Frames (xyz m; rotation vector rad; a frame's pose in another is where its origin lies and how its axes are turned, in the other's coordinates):
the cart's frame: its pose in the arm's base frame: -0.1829 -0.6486 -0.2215 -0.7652 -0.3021 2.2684
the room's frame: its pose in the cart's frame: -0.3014 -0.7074 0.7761 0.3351 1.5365 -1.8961
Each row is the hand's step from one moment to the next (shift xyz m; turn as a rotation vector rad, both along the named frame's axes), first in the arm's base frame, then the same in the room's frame.
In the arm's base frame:
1: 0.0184 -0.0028 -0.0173 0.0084 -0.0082 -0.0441
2: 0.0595 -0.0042 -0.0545 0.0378 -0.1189 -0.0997
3: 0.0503 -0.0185 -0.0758 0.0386 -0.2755 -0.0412
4: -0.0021 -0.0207 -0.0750 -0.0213 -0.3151 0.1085
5: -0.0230 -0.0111 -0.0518 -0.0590 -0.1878 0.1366
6: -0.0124 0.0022 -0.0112 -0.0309 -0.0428 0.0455
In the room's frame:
1: 0.0184 0.0161 -0.0069 0.0102 0.0348 -0.0277
2: 0.0580 0.0534 -0.0176 0.0695 0.0315 -0.1403
3: 0.0532 0.0631 -0.0426 0.1149 -0.0964 -0.2379
4: 0.0035 0.0534 -0.0565 0.0692 -0.2530 -0.2067
5: -0.0191 0.0352 -0.0416 -0.0029 -0.2191 -0.0968
6: -0.0126 0.0088 -0.0070 -0.0173 -0.0648 -0.0188

